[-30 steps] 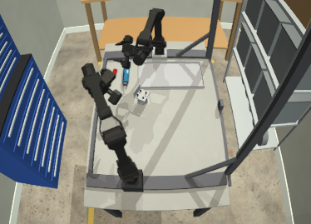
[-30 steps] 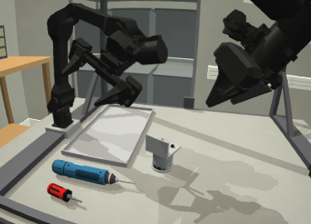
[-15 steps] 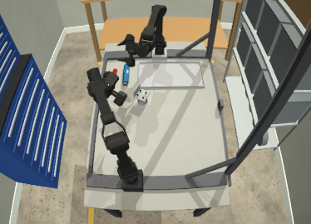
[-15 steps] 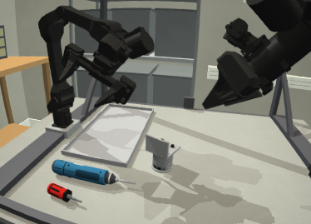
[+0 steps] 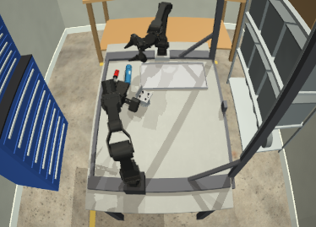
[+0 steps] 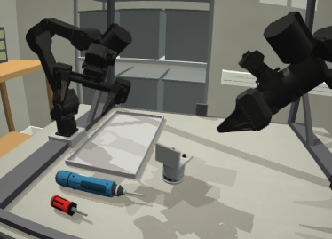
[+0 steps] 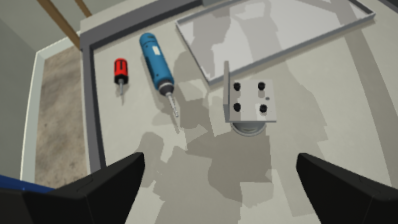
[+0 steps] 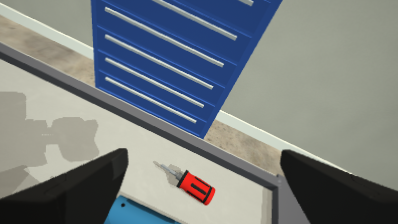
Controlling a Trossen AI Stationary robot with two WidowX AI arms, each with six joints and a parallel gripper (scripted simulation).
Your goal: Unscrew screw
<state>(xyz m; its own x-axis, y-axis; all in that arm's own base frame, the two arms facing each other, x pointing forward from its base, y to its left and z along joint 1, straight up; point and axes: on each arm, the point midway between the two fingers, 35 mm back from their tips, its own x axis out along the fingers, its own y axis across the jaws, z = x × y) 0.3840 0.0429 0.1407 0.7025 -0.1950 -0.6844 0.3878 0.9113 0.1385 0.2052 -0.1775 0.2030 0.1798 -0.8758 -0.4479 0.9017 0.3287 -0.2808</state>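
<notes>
My left gripper is now 8 cm past the screw, 12 cm to the left of it and 17 cm above it. The rest, counted from my left hand: joint module: 7 cm behind, 14 cm to the right, 20 cm below; then grey l-shaped bracket: 7 cm behind, 14 cm to the right, 16 cm below; then grey bit: 6 cm ahead, 19 cm to the right, 21 cm below.
</notes>
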